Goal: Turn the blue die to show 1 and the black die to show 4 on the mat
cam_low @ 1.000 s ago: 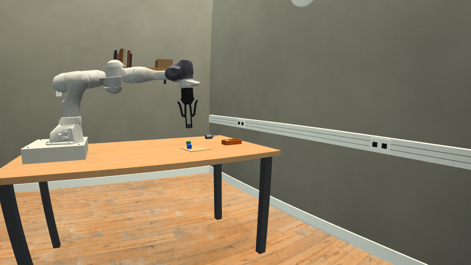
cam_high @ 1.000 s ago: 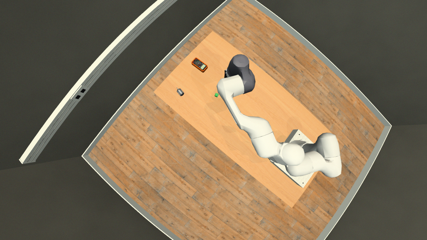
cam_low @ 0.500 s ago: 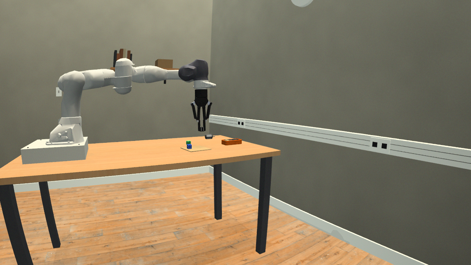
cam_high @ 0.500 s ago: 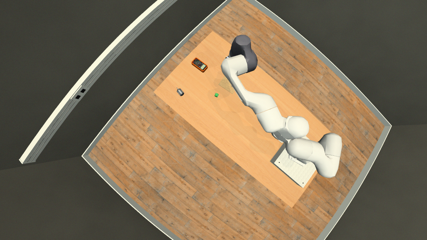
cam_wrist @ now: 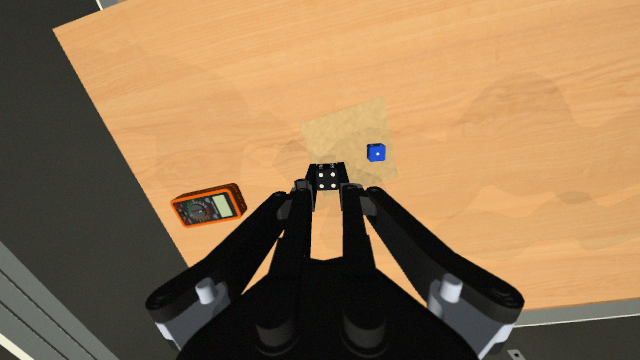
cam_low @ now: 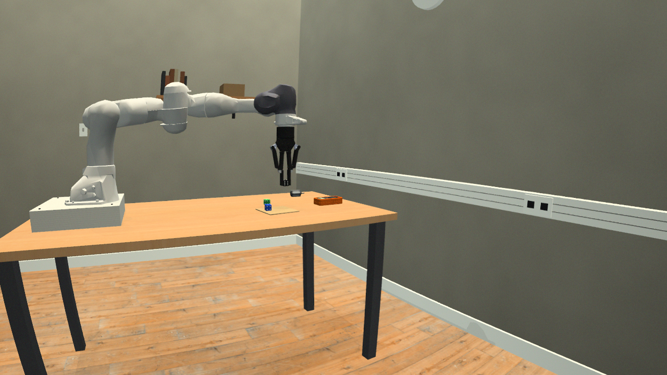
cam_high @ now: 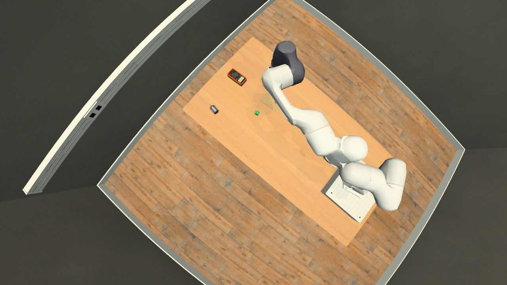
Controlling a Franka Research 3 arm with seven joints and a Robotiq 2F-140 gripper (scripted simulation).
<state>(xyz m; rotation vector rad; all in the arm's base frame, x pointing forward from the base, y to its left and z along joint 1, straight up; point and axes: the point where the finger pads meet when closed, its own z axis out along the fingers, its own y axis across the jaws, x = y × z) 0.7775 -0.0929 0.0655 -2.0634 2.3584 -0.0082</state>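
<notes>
Now: the tan mat 40 mm behind my hand and 140 mm below it. The rest, counted from my hand: blue die: 80 mm behind, 10 mm to the left, 120 mm below; then green die: 20 mm behind, 160 mm to the left, 130 mm below; then black die: 20 mm below.
</notes>
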